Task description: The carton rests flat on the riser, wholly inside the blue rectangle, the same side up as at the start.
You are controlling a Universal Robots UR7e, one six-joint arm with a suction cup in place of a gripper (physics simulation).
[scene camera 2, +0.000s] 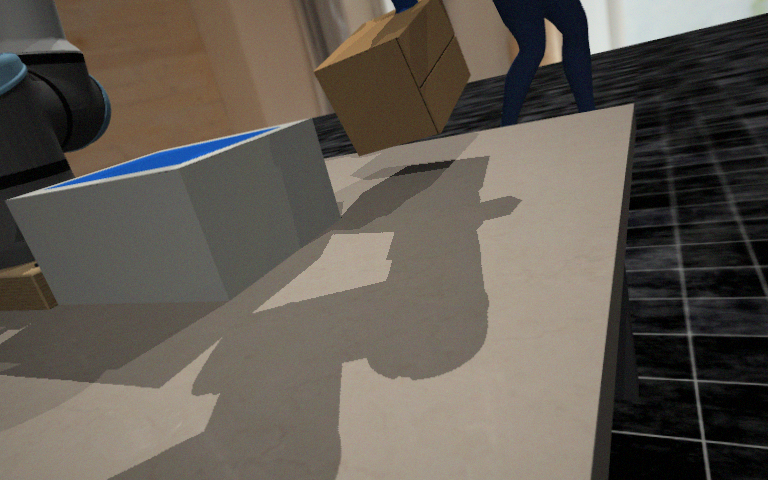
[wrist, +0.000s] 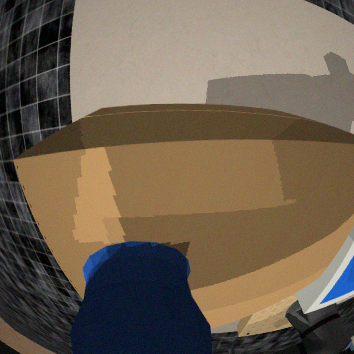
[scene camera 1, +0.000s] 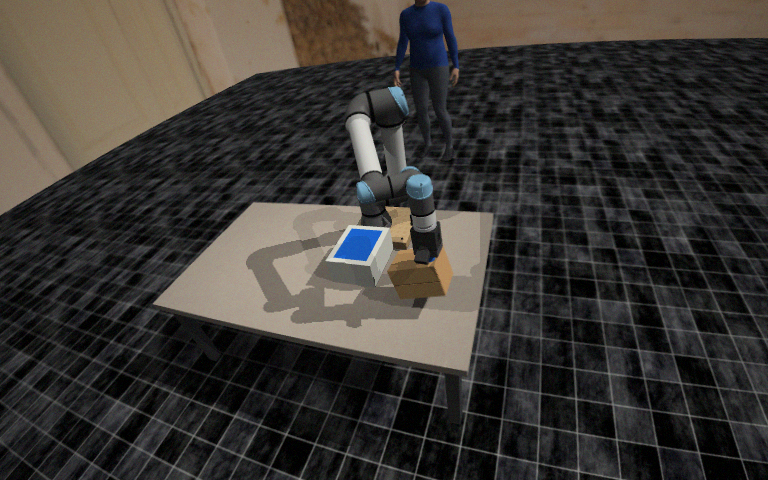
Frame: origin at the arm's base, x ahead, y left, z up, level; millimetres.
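Seen in the pictures: end effector, tool point: (scene camera 2: 407, 15) (wrist: 149, 256) (scene camera 1: 429, 261); arm's base, origin of the base link: (scene camera 1: 376, 224).
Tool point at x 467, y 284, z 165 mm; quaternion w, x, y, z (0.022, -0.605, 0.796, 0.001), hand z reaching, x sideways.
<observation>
Offsets run from my tool point to a thing's top centre. Level surfaces: height alone.
The brown carton (scene camera 1: 420, 283) (scene camera 2: 385, 93) (wrist: 195, 175) hangs in the air above the table, right of the riser in scene camera 1. It is tilted, with a shadow on the table below it. My gripper's blue suction cup (scene camera 1: 431, 258) (scene camera 2: 405, 5) (wrist: 137, 252) is on the carton's top face, off its middle, and holds it. In scene camera 2 the cup is cut off by the upper edge. The pale grey riser {227 mm back, 315 mm right, 88 mm down} (scene camera 1: 348, 272) (scene camera 2: 118, 243) (wrist: 311, 296) stands on the table. The blue rectangle {227 mm back, 315 mm right, 88 mm down} (scene camera 1: 357, 244) (scene camera 2: 169, 156) (wrist: 344, 285) on its top is uncovered.
A wooden block (scene camera 1: 400, 230) (scene camera 2: 22, 287) (wrist: 267, 316) lies behind the riser, near the arm. The table {208 mm down} (scene camera 1: 192, 294) (scene camera 2: 538, 226) (wrist: 165, 45) has its right edge close beyond the carton in scene camera 1. A person (scene camera 1: 427, 42) (scene camera 2: 523, 62) stands on the floor behind the table.
</observation>
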